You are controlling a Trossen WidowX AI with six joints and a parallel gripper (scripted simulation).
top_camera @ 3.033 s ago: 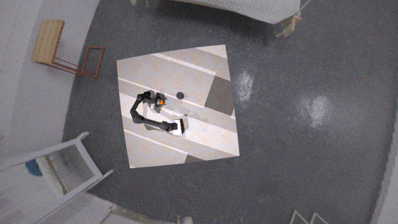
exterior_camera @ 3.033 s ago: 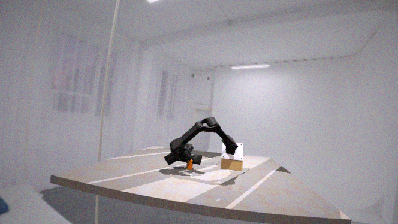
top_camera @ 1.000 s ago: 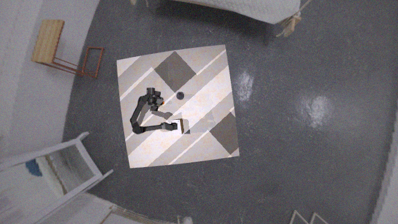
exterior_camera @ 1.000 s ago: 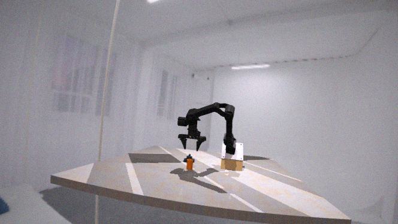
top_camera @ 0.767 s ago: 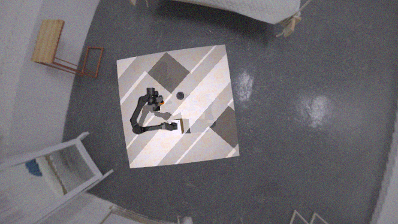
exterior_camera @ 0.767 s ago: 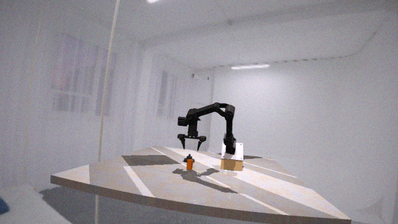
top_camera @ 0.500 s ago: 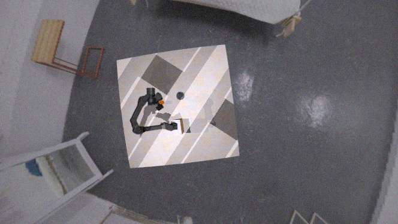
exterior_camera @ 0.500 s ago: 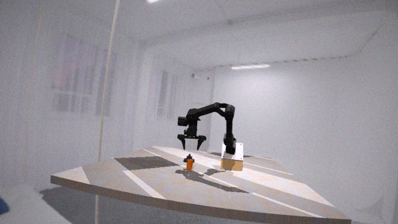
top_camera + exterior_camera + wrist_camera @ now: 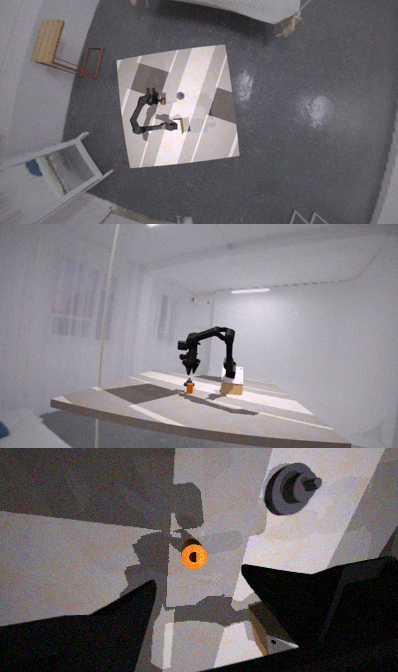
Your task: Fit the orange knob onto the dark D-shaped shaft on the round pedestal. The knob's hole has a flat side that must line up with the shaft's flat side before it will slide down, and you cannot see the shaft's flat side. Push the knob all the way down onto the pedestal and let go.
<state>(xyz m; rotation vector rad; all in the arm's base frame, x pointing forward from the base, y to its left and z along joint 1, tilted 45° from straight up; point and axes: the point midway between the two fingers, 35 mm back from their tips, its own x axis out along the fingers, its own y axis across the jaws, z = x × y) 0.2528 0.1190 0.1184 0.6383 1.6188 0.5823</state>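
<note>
The orange knob lies 90 mm below my gripper tip. From my gripper tip the other things lie so: dark round pedestal (200 mm to the right, 90 mm below, 70 mm ahead).
</note>
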